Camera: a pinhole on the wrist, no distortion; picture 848 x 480 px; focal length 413.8 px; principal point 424.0 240.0 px. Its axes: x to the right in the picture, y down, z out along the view. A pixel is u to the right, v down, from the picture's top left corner.
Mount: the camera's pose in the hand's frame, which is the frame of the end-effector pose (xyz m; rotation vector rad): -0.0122 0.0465 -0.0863 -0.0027 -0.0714 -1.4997
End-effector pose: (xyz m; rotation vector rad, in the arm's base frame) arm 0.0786 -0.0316 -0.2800 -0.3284 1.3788 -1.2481
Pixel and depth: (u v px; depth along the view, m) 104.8 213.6 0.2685
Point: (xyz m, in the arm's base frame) 0.3598 0.0351 -0.4159
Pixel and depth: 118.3 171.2 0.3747
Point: 0.4924 0.0590 -0.4167
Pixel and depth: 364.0 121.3 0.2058
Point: 0.2359 0.0116 -0.2703
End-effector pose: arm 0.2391 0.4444 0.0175 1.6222 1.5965 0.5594
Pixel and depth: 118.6 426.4 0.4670
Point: 0.8107 0.5489 0.0914
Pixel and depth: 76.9 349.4 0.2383
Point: 0.5174 0.4612 0.1268
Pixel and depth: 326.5 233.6 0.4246
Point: 0.5932 0.3425 -0.0455
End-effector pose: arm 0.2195 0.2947 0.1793 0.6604 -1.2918 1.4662
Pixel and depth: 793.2 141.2 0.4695
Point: 0.4999 -0.1546 0.3175
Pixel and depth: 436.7 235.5 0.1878
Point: 0.1593 0.1975 0.1685
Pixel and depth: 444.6 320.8 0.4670
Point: 0.0698 -0.0411 0.3169
